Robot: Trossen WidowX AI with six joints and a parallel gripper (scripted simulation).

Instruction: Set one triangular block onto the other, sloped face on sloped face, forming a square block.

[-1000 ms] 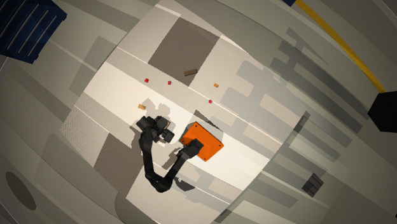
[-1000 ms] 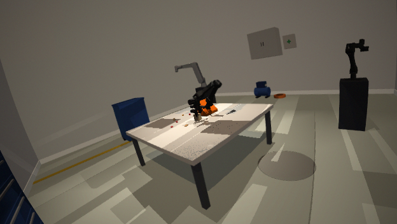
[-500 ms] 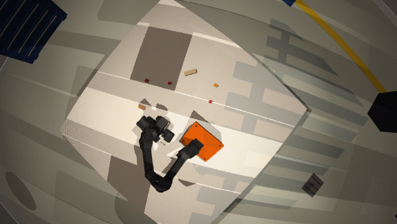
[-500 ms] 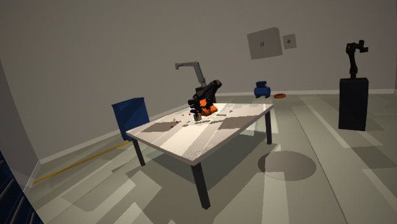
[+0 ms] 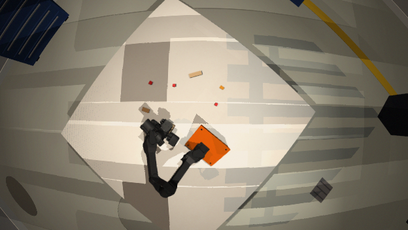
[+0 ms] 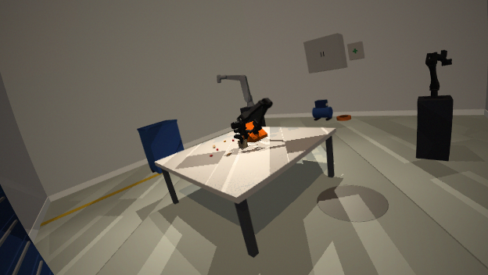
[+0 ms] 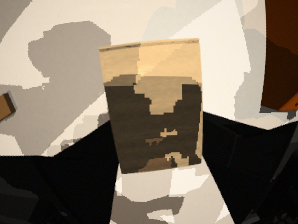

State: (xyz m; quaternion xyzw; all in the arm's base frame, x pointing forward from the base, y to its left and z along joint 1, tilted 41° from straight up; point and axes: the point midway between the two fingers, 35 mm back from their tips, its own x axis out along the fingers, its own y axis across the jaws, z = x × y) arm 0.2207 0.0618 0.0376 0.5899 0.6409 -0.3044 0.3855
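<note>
Right now the light wooden triangular block is 10 mm to the left of my gripper tip and 10 mm above it. Also, from my gripper tip: small orange cube (70 mm behind, 400 mm to the right, 40 mm below).
</note>
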